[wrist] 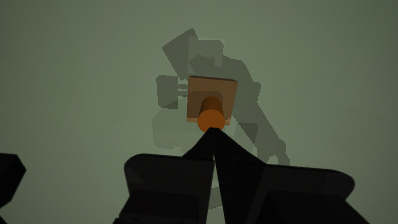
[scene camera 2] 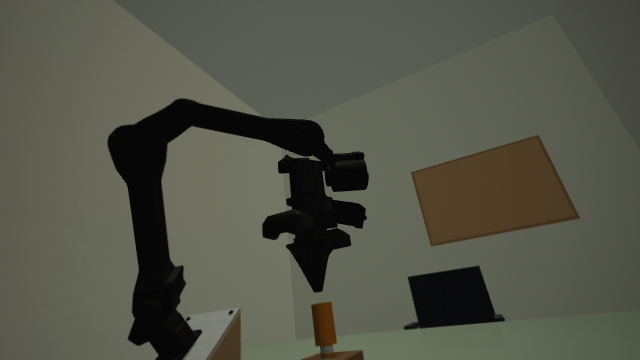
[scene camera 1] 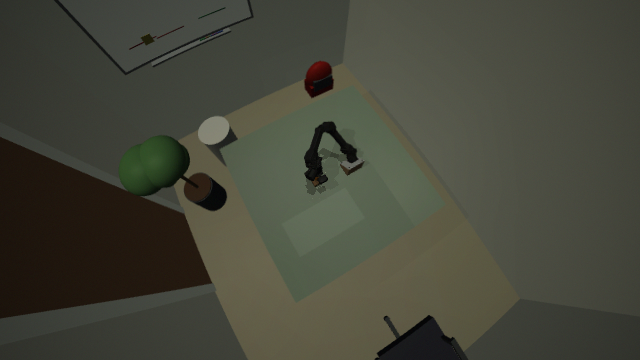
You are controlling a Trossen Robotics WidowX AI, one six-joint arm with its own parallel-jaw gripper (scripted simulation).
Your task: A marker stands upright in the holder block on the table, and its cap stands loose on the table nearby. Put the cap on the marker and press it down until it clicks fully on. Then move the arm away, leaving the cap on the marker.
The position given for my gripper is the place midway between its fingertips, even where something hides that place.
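My gripper (scene camera 2: 318, 292): shut, holding nothing. Wrist view: gripper (wrist: 213, 131), plus a marker cap (wrist: 211, 114).
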